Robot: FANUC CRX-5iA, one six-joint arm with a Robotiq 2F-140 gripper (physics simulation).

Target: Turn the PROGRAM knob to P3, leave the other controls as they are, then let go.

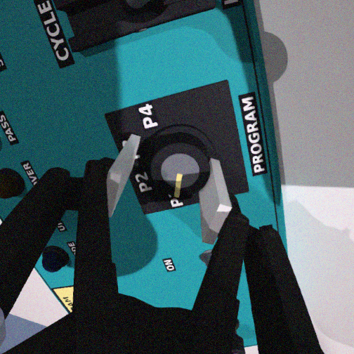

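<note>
The PROGRAM knob is black and round with a grey cap, on a dark square plate. Its yellow pointer line points at the P1 mark, which is partly covered. The P4 mark and the P2 mark show along the plate's left side. The P3 mark between them is mostly hidden behind the left finger. My gripper is partly open, with one pale fingertip on each side of the knob; nothing is clamped between them. The PROGRAM label is right of the plate.
The teal panel carries a black part at the top, beside the CYCLE label. Small dark knobs lie to the left. An ON label is below the plate. The panel's edge runs down the right side.
</note>
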